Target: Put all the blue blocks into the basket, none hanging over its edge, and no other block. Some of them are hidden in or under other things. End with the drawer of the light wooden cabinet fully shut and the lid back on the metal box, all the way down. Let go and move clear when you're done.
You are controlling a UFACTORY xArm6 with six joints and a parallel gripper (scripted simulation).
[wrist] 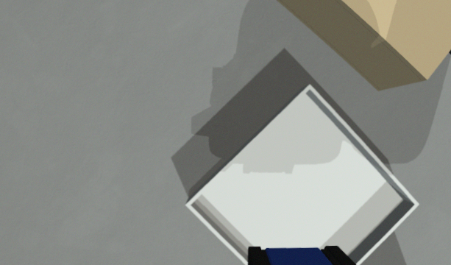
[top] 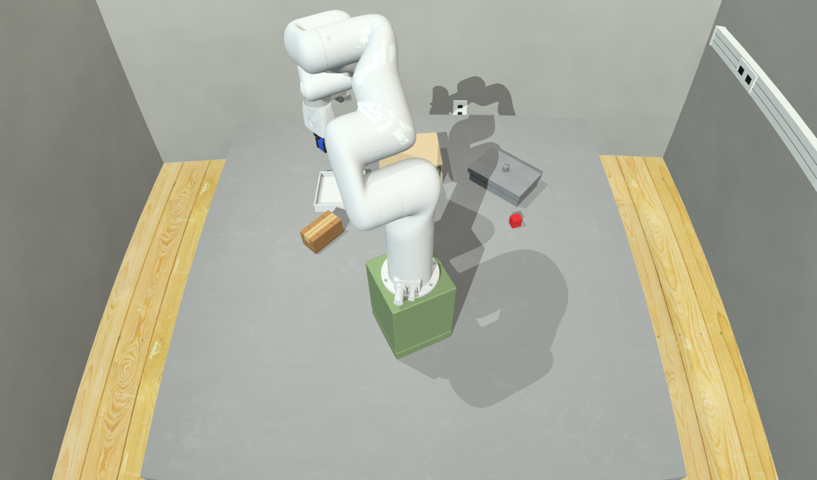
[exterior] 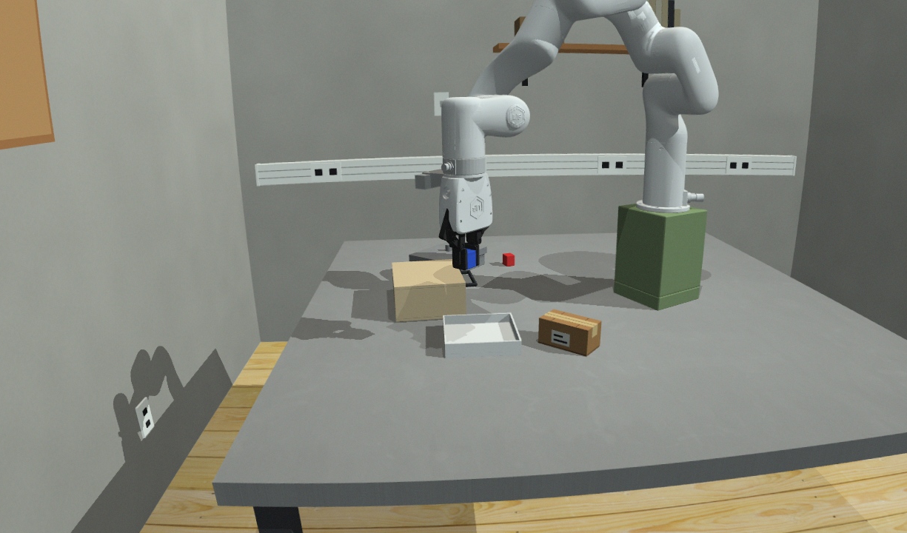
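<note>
My hand is 2 cm past the white basket, 3 cm to the left of it and 17 cm above it. The rest, counted from my hand: light wooden cabinet 10 cm ahead, 23 cm to the right, 15 cm below; brown cardboard box 20 cm behind, 2 cm to the right, 15 cm below; grey metal lid 8 cm ahead, 53 cm to the right, 14 cm below.
</note>
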